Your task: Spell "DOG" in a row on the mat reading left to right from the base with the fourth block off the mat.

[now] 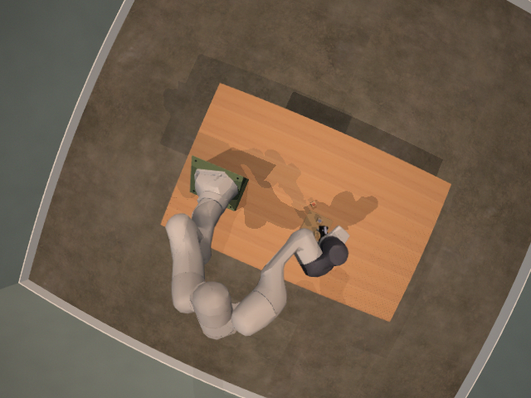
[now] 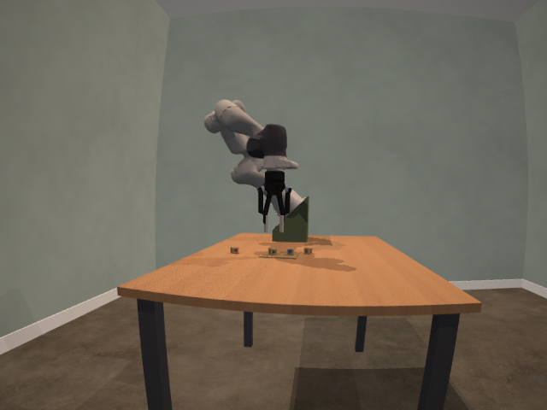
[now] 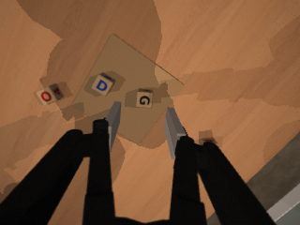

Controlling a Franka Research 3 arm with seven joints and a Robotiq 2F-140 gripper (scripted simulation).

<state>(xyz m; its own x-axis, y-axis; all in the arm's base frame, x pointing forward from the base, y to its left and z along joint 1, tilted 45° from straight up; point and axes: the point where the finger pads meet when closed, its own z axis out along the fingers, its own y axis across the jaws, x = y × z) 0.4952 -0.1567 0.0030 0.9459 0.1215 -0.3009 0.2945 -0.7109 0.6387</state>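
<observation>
My gripper is now 11 cm above the G block. From my hand the other things lie so: mat 12 cm below, 3 cm to the left, 1 cm behind.
</observation>
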